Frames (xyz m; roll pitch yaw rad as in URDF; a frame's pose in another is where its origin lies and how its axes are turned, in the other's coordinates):
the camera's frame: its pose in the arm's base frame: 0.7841 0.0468 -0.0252 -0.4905 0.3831 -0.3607
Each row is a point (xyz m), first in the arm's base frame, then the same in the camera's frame.
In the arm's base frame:
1: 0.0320 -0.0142 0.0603
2: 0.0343 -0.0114 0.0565
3: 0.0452 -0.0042 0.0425
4: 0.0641 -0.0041 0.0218
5: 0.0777 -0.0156 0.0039
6: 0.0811 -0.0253 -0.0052
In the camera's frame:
1: -0.6647 -0.2017 -0.3069
2: -0.6622 -0.1972 -0.3080
3: -0.6498 -0.1831 -0.3120
4: -0.6257 -0.1712 -0.3199
5: -0.6035 -0.1716 -0.3318
6: -0.5940 -0.1758 -0.3408

